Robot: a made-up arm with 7 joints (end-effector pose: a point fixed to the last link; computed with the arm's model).
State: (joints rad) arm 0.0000 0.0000 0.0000 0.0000 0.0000 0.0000 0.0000
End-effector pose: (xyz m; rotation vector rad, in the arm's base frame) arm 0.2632 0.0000 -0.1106 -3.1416 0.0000 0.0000
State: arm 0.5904 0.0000 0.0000 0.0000 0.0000 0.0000 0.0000
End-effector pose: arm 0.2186 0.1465 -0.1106 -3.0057 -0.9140 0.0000
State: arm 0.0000 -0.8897 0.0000 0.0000 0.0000 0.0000 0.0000
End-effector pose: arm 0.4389 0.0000 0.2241 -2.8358 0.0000 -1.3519
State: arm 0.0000 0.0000 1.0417 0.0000 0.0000 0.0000 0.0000
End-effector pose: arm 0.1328 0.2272 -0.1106 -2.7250 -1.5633 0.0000
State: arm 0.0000 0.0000 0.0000 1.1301 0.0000 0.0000 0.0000
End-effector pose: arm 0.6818 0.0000 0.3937 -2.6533 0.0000 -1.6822
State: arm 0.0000 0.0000 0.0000 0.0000 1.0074 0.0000 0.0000
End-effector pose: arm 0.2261 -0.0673 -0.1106 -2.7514 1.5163 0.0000
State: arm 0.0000 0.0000 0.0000 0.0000 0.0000 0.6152 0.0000
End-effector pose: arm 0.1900 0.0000 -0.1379 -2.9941 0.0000 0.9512
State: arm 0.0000 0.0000 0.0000 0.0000 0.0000 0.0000 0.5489
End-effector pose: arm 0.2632 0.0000 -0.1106 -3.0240 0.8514 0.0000
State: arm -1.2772 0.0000 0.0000 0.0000 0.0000 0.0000 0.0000
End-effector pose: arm 0.0762 -0.2519 -0.1106 -2.5225 1.8726 0.0000
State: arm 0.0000 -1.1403 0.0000 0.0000 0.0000 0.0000 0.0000
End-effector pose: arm 0.4294 0.0000 0.3335 -2.6447 0.0000 -1.6957
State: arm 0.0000 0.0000 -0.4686 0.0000 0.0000 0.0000 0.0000
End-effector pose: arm 0.2348 -0.1189 -0.1106 -3.0557 0.7294 0.0000
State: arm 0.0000 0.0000 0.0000 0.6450 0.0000 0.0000 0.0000
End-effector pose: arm 0.5754 0.0000 0.1196 -2.9796 0.0000 -0.9957
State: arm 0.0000 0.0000 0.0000 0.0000 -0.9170 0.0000 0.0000
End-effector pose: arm 0.2320 0.0632 -0.1106 -2.8171 -1.3905 0.0000
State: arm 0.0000 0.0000 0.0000 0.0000 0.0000 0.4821 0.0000
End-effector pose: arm 0.2070 0.0000 -0.1359 -3.0508 0.0000 0.7500
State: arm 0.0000 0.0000 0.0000 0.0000 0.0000 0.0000 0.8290
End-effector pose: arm 0.2632 0.0000 -0.1106 -2.8755 1.2652 0.0000
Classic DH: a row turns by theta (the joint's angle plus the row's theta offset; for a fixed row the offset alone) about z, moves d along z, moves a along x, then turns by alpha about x. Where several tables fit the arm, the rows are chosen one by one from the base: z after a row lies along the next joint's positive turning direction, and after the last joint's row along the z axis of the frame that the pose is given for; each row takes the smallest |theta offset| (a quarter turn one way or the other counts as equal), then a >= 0, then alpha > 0; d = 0 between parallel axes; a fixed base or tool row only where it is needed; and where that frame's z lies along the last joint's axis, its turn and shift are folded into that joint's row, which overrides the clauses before.
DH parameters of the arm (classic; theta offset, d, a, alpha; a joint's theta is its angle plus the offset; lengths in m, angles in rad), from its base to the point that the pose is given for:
joint 1: 0 0.241 0 -1.5708
joint 2: 0 0 0 1.5708
joint 3: 0 0.2307 0.0748 1.5708
joint 4: 0 0 0.1088 1.5708
joint 5: 0 0.4807 0 1.5708
joint 6: 0 0 0.0796 -1.5708
joint 7: 0 0.1016 0 0

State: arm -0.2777 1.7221 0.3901 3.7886 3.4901 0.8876 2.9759
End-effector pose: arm 0.6106 -0.3412 0.5068 0.1430 -0.9770 2.7181
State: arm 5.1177 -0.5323 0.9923 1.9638 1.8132 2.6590 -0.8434
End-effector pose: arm 0.3193 0.3005 0.7573 -1.2409 -1.8874 0.0820
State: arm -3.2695 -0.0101 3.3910 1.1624 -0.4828 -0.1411 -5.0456
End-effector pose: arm 0.6655 0.1244 0.4143 -2.0601 0.6268 -1.4156
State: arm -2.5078 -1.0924 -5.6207 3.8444 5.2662 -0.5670 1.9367
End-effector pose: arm 0.4145 0.5053 0.1463 0.7657 2.3308 1.1345
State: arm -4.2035 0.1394 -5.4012 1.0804 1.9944 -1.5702 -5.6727
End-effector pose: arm -0.4413 0.1827 0.2903 -1.9996 0.4023 -0.3010
